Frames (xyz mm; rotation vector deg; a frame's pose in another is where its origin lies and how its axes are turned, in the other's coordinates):
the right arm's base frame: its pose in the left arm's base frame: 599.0 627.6 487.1 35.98 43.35 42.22
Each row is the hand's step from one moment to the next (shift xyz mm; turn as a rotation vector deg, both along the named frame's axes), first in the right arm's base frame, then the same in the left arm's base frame.
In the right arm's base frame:
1: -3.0 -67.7 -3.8 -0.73 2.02 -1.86
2: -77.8 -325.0 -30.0 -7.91 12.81 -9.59
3: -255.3 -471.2 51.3 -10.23 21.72 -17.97
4: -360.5 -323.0 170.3 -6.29 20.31 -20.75
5: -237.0 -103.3 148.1 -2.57 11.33 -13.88
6: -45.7 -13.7 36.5 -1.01 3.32 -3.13
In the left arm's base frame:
1: 19.6 -41.2 -50.3 -2.55 1.06 0.67
2: 52.5 -244.1 -224.2 -16.10 3.67 6.78
3: 77.9 -486.5 -216.9 -27.02 9.08 9.32
4: 64.9 -509.0 -1.3 -26.69 11.96 5.21
5: 32.2 -279.1 99.2 -16.22 7.94 1.23
6: 10.2 -52.0 28.2 -4.15 1.91 1.00

